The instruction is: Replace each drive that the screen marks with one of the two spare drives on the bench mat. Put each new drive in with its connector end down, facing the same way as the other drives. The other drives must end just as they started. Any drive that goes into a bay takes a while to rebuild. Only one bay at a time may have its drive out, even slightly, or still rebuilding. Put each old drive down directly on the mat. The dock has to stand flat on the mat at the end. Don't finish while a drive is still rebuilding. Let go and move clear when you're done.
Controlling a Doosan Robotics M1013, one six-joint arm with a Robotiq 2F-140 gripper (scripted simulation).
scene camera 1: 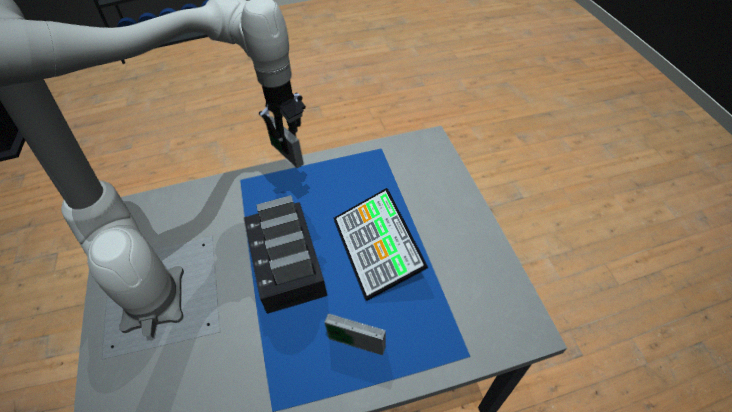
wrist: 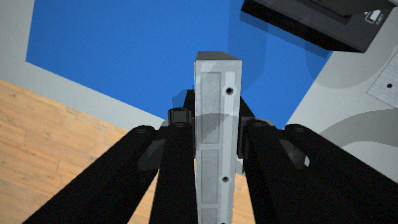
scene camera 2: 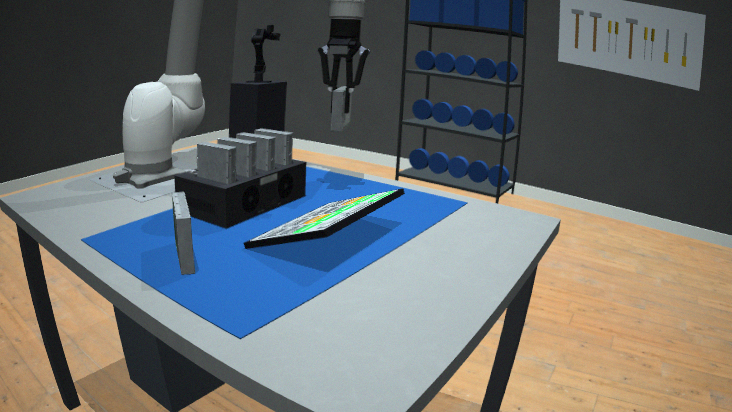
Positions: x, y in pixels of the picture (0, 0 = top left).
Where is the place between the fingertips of my gripper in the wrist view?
At 211, 104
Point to a blue mat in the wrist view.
At 147, 61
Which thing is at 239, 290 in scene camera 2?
A blue mat.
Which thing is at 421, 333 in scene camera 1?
A blue mat.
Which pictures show my gripper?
Scene camera 1, the wrist view and scene camera 2: all of them.
